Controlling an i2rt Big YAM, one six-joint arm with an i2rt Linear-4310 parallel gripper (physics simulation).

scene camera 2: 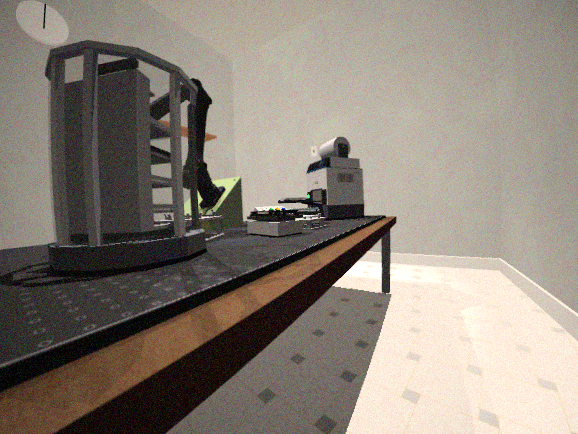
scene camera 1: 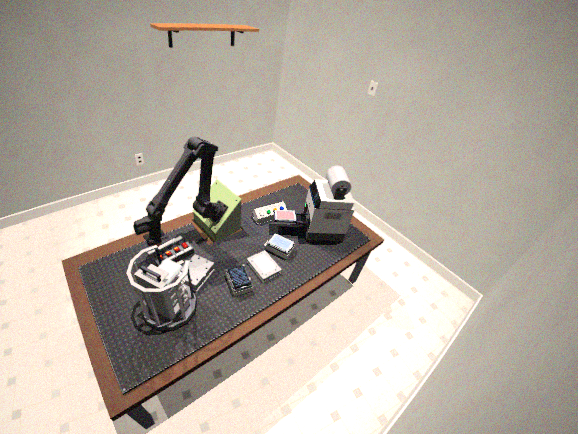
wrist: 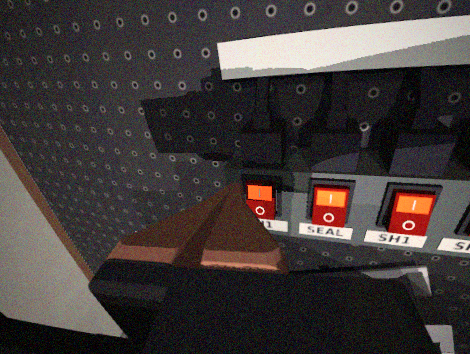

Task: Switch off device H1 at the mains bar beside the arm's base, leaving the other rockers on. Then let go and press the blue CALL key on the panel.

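Places are measured from the arm's base along level axes (x ahead, y left, z up), in centimetres.
Pixels of known places: gripper, fingertip midpoint: (scene camera 1: 155, 250) (wrist: 236, 192); arm's base, origin of the base link: (scene camera 2: 213, 197) (scene camera 1: 218, 212).
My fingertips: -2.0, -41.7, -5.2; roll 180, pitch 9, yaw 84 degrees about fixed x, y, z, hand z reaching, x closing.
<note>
For each thing: its top centre in the pictures, then the offset to it from my fingertips, as dx, dy, dz. "pt": a spot on its surface instead.
- mains bar, middle of its top: (wrist: 380, 173) (scene camera 1: 169, 247) +0.5, +8.0, -2.9
- H1 rocker, middle of its top: (wrist: 259, 204) +3.2, +0.3, -2.9
- SEAL rocker, middle of its top: (wrist: 329, 211) +3.6, +5.3, -2.9
- SH1 rocker, middle of its top: (wrist: 412, 219) +3.9, +10.3, -2.9
- white panel, middle of its top: (scene camera 2: 271, 206) (scene camera 1: 270, 206) +14.8, +74.5, +0.2
- blue key, middle of its top: (scene camera 1: 281, 207) +19.3, +81.0, -0.7
- round grey caged rack, middle of its top: (scene camera 2: 129, 77) (scene camera 1: 157, 263) +29.5, -11.3, +25.3
- grey-white machine, middle of its top: (scene camera 1: 338, 172) (scene camera 2: 332, 140) +47.4, +91.2, +37.4
- pale strip, surface spot: (wrist: 350, 47) pt -6.1, +6.4, -6.6
The mains bar (scene camera 1: 181, 247) (wrist: 370, 200) carries a row of red rockers. The H1 rocker (wrist: 259, 201) has its orange upper part lit, and its label is partly covered by my fingers. The SEAL rocker (wrist: 330, 205) and SH1 rocker (wrist: 411, 212) are also lit; another rocker is cut off at the right edge. My gripper (scene camera 1: 157, 244) (wrist: 236, 192) is shut and empty, its fingertips at the left edge of H1 in the wrist view; contact cannot be told. The white panel (scene camera 1: 260, 215) has a blue key (scene camera 1: 282, 208) at its far right end.
A round grey caged rack (scene camera 1: 131, 272) (scene camera 2: 91, 150) stands close to the bar. A green sloped block (scene camera 1: 229, 212) (scene camera 2: 231, 205) is near the arm's base. A grey-white machine (scene camera 1: 330, 215) (scene camera 2: 340, 187) stands beyond the panel. Flat boxes (scene camera 1: 264, 265) (scene camera 1: 239, 278) lie mid-table. A pale strip (wrist: 350, 47) is behind the bar.
</note>
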